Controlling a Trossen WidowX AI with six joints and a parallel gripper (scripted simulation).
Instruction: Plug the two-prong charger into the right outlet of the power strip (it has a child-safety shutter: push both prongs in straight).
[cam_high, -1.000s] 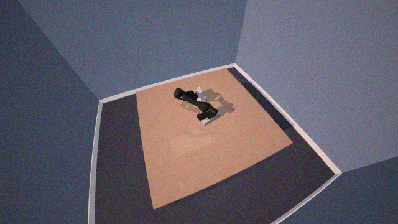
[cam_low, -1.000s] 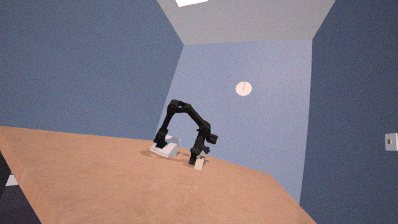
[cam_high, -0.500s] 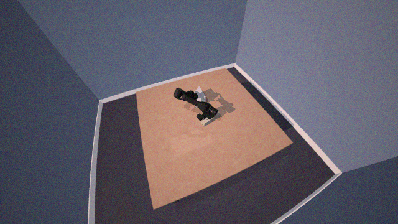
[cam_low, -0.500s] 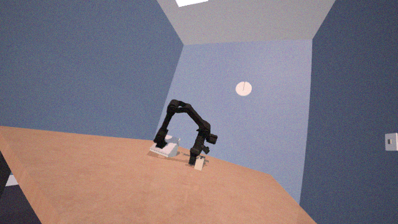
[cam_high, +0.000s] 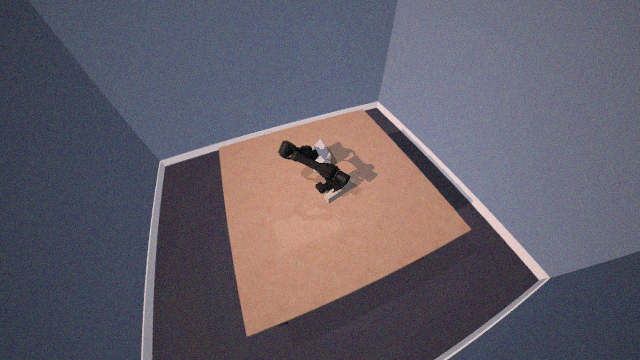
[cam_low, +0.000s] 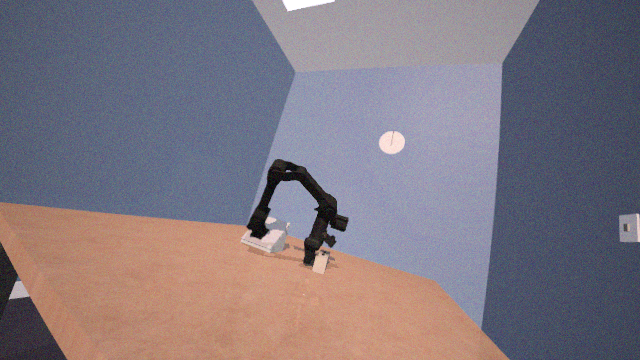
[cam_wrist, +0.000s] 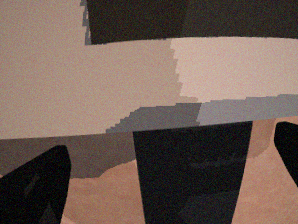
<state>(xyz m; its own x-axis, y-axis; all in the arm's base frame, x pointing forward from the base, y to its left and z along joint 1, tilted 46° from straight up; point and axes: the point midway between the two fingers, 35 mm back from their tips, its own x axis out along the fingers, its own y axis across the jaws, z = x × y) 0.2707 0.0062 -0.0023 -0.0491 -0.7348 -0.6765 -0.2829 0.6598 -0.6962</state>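
My gripper tip is 2 cm short of the dark charger, 1 cm to the right of it and 1 cm below it.
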